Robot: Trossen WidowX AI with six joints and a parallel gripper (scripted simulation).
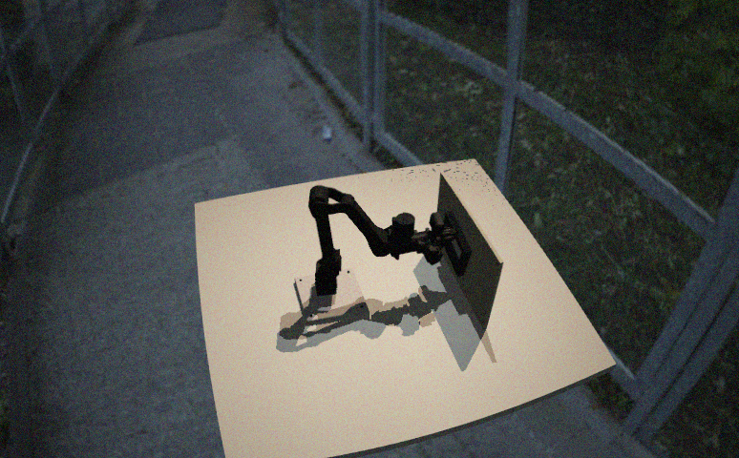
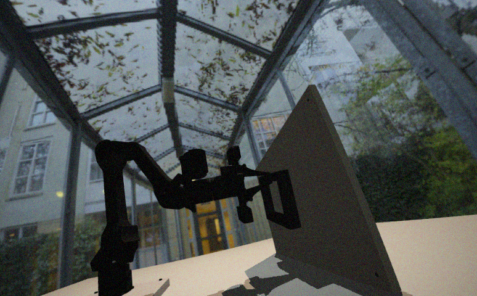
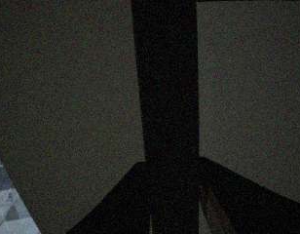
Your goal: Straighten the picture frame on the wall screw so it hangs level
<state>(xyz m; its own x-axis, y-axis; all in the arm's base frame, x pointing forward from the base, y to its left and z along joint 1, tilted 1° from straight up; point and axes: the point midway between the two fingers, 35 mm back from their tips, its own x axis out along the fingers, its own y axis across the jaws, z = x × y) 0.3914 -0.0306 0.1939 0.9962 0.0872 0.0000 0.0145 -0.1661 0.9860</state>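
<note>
My gripper tip is now 1 cm short of the black picture frame, 1 cm to the right of it and 5 cm above it. The rest, counted from my gripper tip: grey wall panel 2 cm ahead, 1 cm to the right, 6 cm below.
</note>
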